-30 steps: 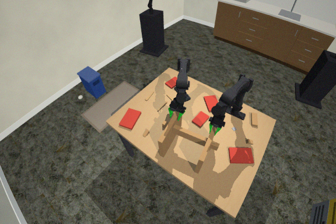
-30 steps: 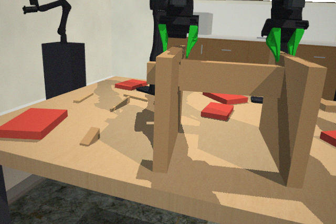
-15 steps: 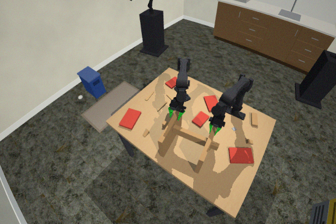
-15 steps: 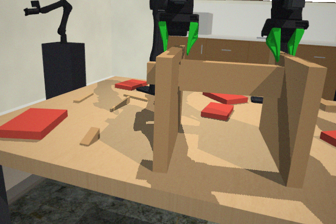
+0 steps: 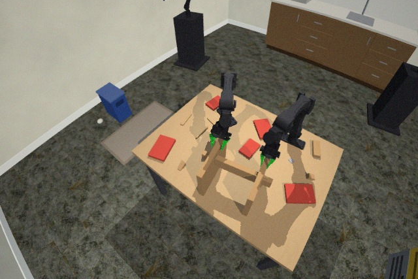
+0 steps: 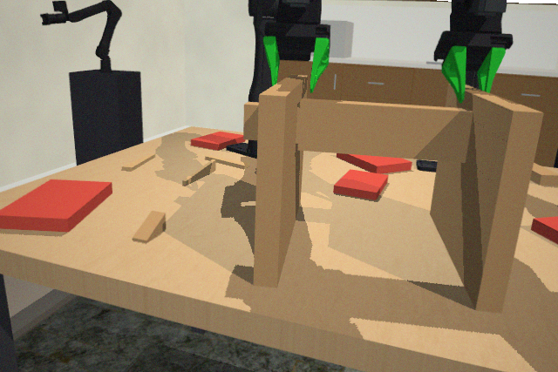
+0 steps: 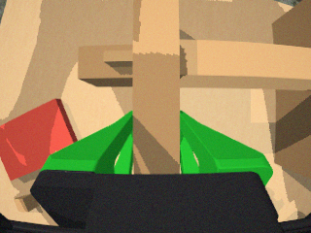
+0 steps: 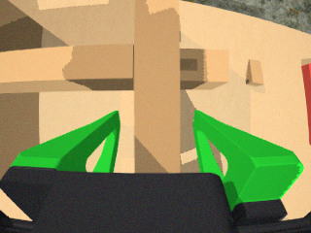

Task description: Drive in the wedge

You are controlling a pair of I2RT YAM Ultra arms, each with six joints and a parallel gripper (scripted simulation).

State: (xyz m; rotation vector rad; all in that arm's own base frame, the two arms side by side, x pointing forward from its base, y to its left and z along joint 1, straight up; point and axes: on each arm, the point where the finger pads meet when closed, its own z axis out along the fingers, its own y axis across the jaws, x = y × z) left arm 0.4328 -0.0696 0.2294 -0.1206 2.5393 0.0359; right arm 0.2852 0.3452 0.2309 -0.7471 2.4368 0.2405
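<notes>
The rail lies 5 cm ahead of my right hand, 14 cm to the left of it and 5 cm below it.
Now: left hand 130 mm to the left of the rail, 50 mm short of it and 50 mm above it.
</notes>
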